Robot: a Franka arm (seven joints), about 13 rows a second.
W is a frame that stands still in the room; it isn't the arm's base.
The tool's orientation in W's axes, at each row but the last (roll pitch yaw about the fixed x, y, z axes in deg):
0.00 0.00 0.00
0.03 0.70 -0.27
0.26 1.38 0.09
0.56 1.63 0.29
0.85 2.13 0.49
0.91 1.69 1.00
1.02 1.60 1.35
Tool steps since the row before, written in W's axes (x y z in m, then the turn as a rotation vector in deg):
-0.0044 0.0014 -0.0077 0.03 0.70 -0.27
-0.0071 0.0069 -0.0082 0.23 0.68 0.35
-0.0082 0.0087 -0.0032 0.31 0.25 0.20
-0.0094 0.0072 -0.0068 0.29 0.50 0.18
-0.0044 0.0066 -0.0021 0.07 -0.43 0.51
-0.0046 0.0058 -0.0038 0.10 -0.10 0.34
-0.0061 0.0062 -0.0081 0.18 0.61 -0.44
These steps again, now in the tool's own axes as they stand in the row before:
-0.0044 0.0014 -0.0077 0.03 0.70 -0.27
-0.0070 0.0069 -0.0083 0.22 0.68 0.35
-0.0081 0.0087 -0.0034 0.31 0.25 0.21
-0.0092 0.0072 -0.0071 0.29 0.50 0.18
-0.0043 0.0066 -0.0024 0.05 -0.42 0.52
-0.0044 0.0058 -0.0040 0.09 -0.10 0.34
-0.0057 0.0062 -0.0084 0.21 0.60 -0.45

